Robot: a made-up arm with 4 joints.
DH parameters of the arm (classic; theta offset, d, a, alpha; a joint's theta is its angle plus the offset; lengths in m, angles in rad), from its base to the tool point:
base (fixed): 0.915 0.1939 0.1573 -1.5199
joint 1: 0 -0.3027 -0.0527 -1.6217
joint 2: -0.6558 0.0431 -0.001 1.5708
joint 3: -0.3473 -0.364 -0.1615 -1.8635
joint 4: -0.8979 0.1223 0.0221 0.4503
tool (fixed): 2.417 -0.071 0 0
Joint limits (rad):
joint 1: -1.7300..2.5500
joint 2: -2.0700..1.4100
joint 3: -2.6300..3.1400
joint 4: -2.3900..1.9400
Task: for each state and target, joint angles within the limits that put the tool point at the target. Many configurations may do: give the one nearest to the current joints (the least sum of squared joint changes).
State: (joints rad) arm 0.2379 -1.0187 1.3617 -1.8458
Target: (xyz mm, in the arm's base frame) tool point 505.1 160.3 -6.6
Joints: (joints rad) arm 0.6800 -1.3417 1.1283 -1.8873
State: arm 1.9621 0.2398 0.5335 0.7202
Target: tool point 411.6 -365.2 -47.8
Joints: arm 2.1059 -0.5954 0.5058 0.4723
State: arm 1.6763 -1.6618 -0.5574 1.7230
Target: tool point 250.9 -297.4 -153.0
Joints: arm 1.7963 -0.9934 -0.1869 1.5889
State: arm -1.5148 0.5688 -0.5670 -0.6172
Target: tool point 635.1 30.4 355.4
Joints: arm -1.1736 -0.2221 -1.3445 -0.9086
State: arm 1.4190 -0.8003 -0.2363 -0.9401
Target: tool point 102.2 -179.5 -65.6
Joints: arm 1.7474 -1.3880 -0.4028 -0.9576
